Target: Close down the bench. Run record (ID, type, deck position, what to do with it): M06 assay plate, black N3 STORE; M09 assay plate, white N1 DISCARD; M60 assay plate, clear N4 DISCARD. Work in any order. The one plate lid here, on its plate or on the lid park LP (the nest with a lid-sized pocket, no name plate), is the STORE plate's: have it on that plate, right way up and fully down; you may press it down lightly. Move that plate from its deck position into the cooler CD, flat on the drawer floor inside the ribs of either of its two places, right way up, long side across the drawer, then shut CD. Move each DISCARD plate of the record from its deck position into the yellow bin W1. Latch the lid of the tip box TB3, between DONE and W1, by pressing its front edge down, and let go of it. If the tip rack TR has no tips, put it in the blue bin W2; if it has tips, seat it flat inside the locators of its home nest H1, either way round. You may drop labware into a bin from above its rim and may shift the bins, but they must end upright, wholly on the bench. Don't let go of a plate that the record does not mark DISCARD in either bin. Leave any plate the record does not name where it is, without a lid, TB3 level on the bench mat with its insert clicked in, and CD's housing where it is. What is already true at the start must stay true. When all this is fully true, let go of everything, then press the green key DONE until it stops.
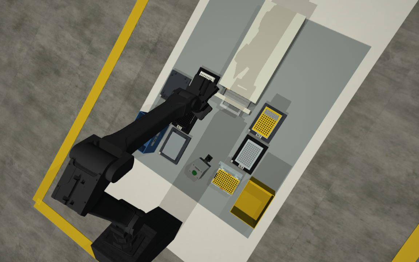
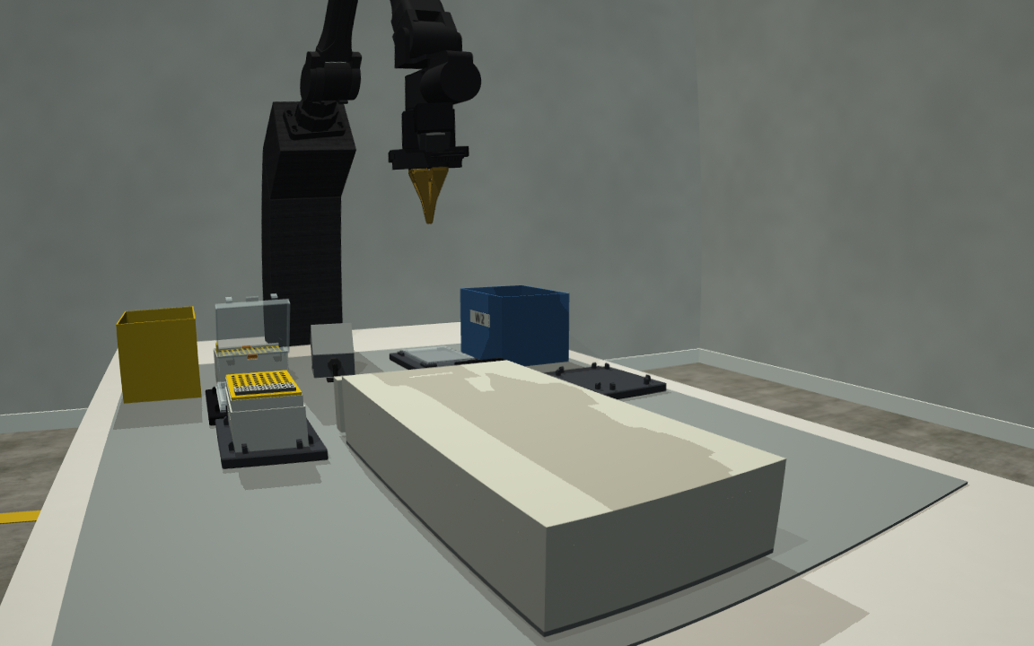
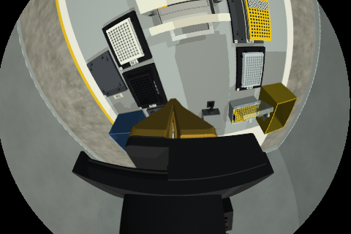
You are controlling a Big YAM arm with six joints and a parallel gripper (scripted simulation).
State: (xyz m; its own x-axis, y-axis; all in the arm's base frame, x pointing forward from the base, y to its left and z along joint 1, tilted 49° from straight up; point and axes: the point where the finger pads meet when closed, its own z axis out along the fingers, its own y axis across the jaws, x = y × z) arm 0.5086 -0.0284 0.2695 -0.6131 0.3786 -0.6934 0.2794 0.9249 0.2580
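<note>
The tip box lid lies 24 cm behind my hand, 18 cm to the right of it and 16 cm below it. From my hand the other things lie so: nest N3: 25 cm below, 15 cm to the left, 6 cm behind; then white plate: 23 cm below, 12 cm ahead, 11 cm to the left; then black plate: 23 cm below, 15 cm to the left, 6 cm behind.
</note>
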